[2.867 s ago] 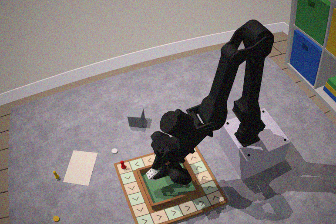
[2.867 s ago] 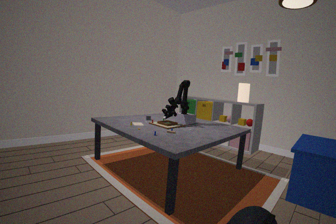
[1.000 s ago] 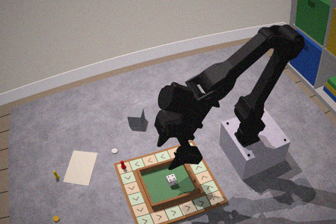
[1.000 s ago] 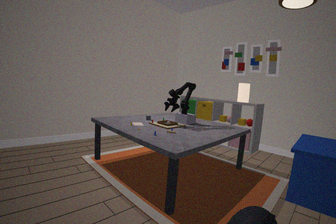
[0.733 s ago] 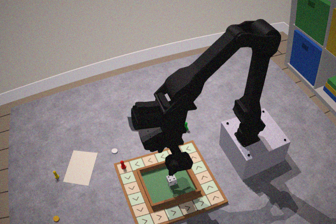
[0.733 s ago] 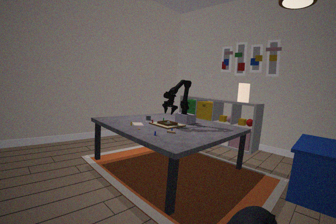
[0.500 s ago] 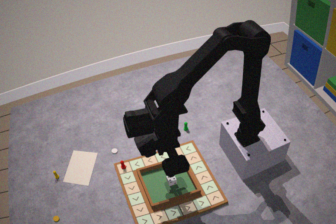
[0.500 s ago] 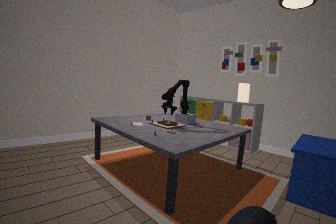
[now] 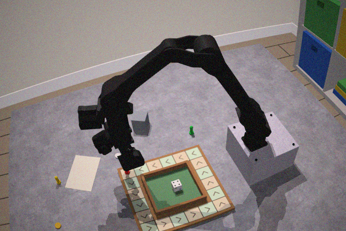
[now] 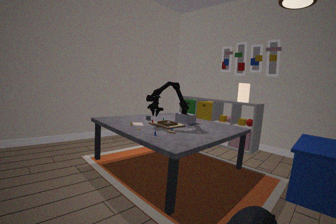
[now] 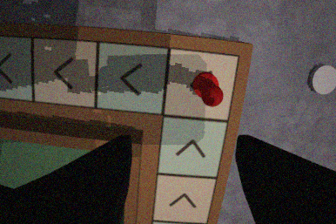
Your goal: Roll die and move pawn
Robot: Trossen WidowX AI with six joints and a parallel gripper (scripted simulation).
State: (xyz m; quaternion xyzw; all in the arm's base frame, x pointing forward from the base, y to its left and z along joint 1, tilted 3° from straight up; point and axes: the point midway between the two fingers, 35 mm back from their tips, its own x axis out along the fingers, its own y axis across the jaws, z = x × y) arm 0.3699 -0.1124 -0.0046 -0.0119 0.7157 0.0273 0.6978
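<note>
My gripper tip is now 1 cm short of the red pawn, 2 cm to the left of it and 6 cm above it. Also, from my gripper tip: white die (11 cm behind, 10 cm to the left, 6 cm below); cream card (16 cm ahead, 8 cm to the right, 9 cm below); green dice tray (10 cm behind, 10 cm to the left, 8 cm below).
</note>
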